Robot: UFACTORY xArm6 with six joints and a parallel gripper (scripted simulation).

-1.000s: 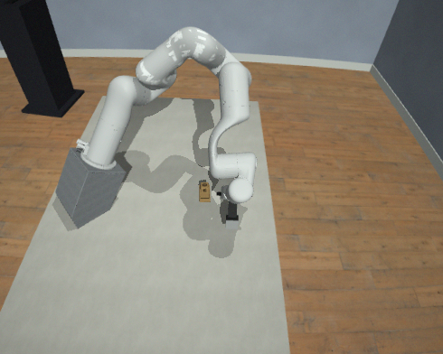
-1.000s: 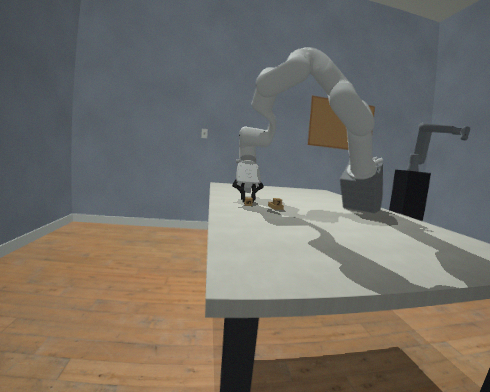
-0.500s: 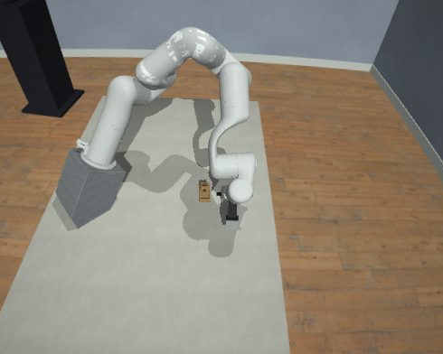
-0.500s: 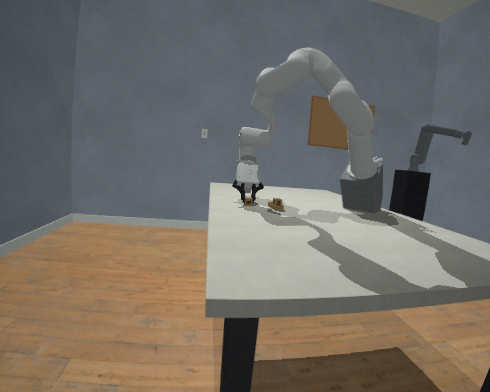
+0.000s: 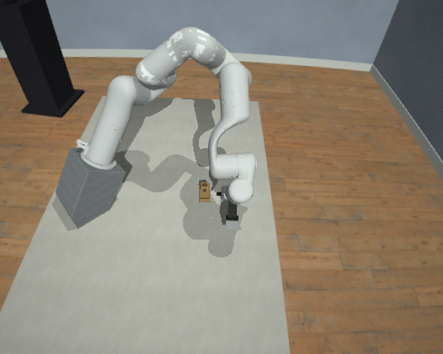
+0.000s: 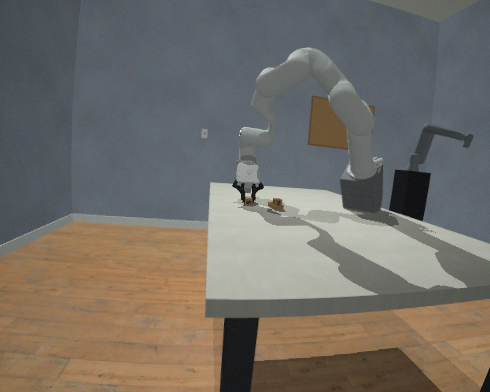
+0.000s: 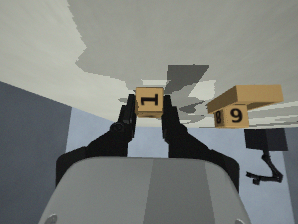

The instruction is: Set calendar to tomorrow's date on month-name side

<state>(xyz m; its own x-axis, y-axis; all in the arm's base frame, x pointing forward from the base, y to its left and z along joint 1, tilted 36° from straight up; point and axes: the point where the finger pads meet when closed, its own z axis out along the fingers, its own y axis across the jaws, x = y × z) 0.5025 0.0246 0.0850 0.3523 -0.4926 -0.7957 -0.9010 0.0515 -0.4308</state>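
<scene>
Right now the wooden digit cube is 20 mm below my hand and 10 mm to the left of it. From my hand the other things lie so: wooden calendar tray (110 mm behind, 20 mm below, 10 mm to the left).
</scene>
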